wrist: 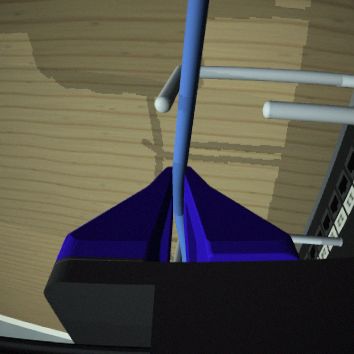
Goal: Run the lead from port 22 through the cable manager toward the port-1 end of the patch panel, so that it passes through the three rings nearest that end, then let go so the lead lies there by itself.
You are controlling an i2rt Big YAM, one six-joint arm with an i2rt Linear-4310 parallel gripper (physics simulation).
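Note:
The blue lead [189, 95] runs down from the top of the wrist view to between the fingertips of my gripper [178, 177], which is shut on it. A grey wire ring [270, 75] of the cable manager is ahead of the fingertips. The lead crosses in front of its long bar, between its bent left tip and the rounded end of its shorter bar; its depth within the ring is hard to tell. Part of another ring [320, 241] shows beside the right finger, mostly hidden by the gripper. The port-1 end and port 22 cannot be identified.
The patch panel [326, 200], with black ports and a white label strip, runs along the right edge. The wooden table top [90, 150] lies below, with shadows of the rings and lead. A pale edge [35, 327] shows at the lower left.

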